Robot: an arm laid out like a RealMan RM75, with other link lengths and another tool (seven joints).
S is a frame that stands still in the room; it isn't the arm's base.
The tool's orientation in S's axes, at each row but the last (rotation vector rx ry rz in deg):
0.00 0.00 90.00
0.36 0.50 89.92
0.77 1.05 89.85
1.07 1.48 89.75
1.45 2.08 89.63
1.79 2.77 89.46
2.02 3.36 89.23
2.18 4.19 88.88
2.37 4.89 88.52
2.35 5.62 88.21
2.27 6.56 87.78
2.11 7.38 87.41
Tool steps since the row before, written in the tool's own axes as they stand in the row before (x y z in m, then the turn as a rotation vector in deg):
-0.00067 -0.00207 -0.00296 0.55 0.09 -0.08
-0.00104 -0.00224 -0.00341 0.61 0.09 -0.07
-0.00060 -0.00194 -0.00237 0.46 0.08 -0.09
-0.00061 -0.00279 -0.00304 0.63 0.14 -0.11
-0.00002 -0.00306 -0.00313 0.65 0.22 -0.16
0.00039 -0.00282 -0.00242 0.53 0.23 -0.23
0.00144 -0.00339 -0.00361 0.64 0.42 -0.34
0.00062 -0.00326 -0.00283 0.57 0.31 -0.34
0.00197 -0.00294 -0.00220 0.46 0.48 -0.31
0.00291 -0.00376 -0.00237 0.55 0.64 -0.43
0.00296 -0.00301 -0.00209 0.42 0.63 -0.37
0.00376 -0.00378 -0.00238 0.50 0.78 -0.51
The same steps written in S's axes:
0.00207 -0.00067 -0.00296 -0.09 0.55 -0.08
0.00221 -0.00105 -0.00343 -0.09 0.61 -0.07
0.00189 -0.00061 -0.00241 -0.08 0.46 -0.09
0.00270 -0.00064 -0.00311 -0.14 0.63 -0.11
0.00293 -0.00006 -0.00325 -0.22 0.65 -0.16
0.00270 0.00034 -0.00256 -0.24 0.53 -0.22
0.00319 0.00134 -0.00383 -0.43 0.64 -0.32
0.00306 0.00049 -0.00307 -0.32 0.57 -0.33
0.00280 0.00183 -0.00249 -0.49 0.46 -0.28
0.00361 0.00271 -0.00280 -0.66 0.55 -0.39
0.00289 0.00274 -0.00252 -0.65 0.43 -0.33
0.00365 0.00344 -0.00299 -0.81 0.51 -0.46

